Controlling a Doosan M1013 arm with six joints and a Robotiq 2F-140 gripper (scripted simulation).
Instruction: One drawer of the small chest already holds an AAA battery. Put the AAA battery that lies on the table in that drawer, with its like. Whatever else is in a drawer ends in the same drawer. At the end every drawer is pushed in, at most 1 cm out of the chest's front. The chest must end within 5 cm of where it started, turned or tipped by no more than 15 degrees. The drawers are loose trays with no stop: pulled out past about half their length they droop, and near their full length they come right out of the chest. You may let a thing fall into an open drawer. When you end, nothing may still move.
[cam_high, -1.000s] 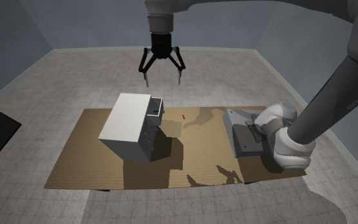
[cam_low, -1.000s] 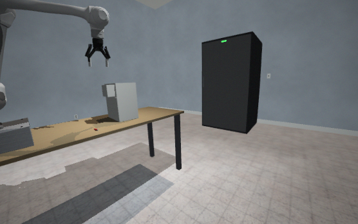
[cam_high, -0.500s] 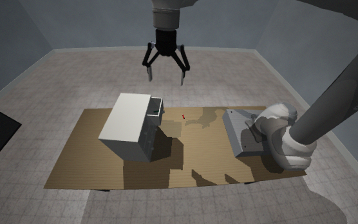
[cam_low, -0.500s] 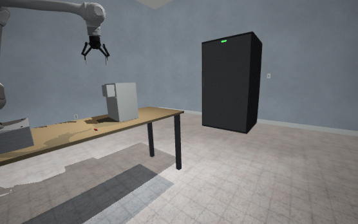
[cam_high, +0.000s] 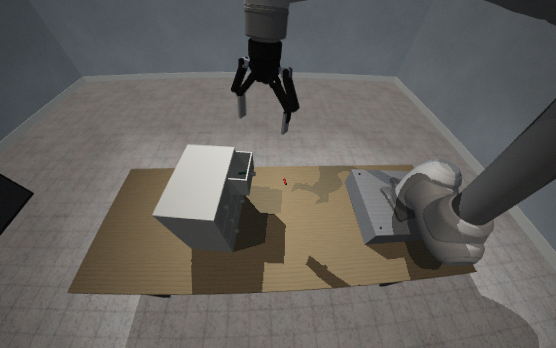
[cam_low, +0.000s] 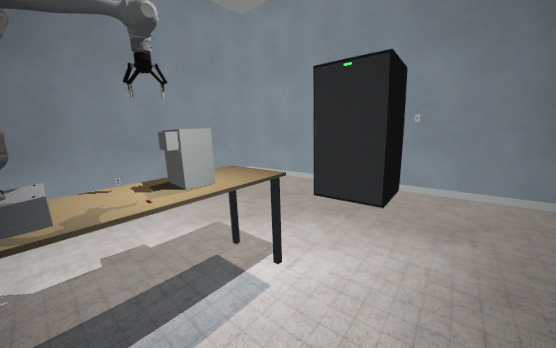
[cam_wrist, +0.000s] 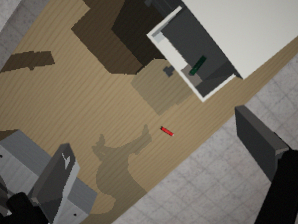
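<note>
My gripper is now 510 mm above the red AAA battery, 130 mm to the left of it and 130 mm past it. From my hand the other things lie so: dark green battery (280 mm below, 80 mm ahead, 40 mm to the right).
</note>
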